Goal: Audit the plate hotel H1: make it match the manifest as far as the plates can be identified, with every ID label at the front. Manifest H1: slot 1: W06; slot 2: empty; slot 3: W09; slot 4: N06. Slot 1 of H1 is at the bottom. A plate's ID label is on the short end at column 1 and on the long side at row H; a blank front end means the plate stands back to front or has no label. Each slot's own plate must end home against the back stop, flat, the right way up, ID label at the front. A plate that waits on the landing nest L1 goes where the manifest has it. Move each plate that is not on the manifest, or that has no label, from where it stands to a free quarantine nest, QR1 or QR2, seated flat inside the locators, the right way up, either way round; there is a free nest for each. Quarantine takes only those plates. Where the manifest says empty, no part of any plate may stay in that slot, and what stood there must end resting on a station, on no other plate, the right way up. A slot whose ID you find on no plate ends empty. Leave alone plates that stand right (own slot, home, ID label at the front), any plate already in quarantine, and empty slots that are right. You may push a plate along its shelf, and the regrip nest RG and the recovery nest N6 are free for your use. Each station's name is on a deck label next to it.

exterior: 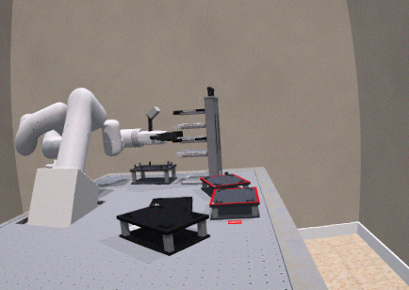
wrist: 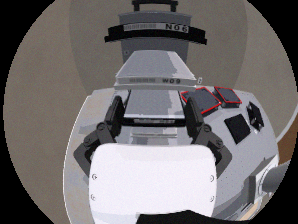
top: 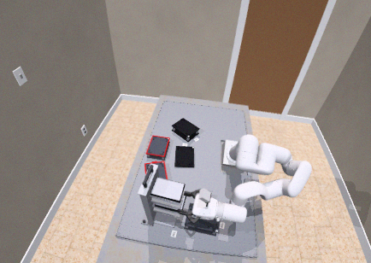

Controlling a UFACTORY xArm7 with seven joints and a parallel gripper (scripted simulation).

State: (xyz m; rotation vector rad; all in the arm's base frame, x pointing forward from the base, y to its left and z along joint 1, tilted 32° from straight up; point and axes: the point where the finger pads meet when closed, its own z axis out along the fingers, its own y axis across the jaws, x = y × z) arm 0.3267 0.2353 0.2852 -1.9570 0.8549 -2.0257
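My hand is 5 cm short of the grey plate, 1 cm to the left of it and 2 cm above it. The rest, counted from my hand: plate hotel H1: 14 cm ahead, 4 cm to the right, 2 cm below; pale plate: 6 cm ahead, 2 cm to the right, 4 cm above.
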